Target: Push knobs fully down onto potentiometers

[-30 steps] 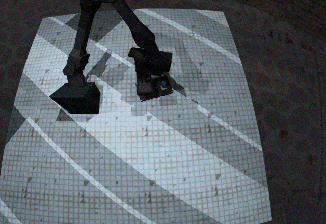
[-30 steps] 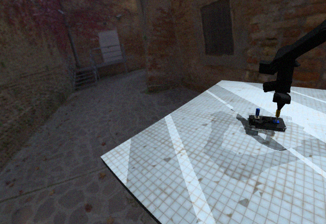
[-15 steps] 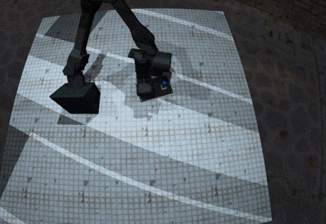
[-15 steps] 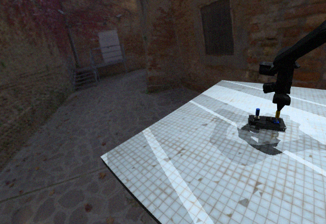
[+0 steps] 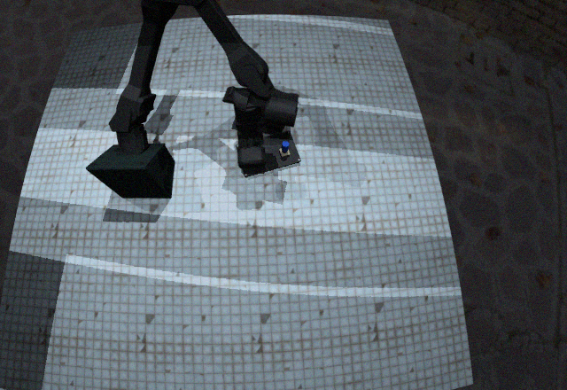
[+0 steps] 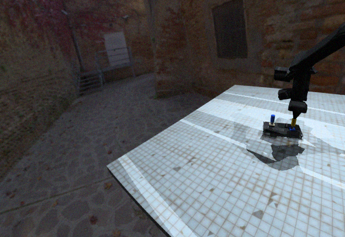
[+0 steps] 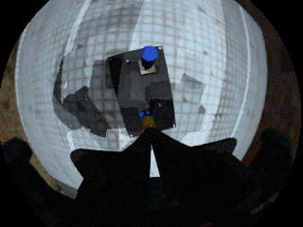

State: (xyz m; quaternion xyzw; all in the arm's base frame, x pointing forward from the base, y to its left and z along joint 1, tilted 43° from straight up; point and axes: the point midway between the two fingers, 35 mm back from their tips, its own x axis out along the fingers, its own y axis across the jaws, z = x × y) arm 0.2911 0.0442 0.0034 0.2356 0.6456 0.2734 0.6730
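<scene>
My gripper tip is now 90 mm short of the blue knob, 20 mm above it and 10 mm to the right of it. Round my gripper tip: yellow knob 20 mm below.
</scene>
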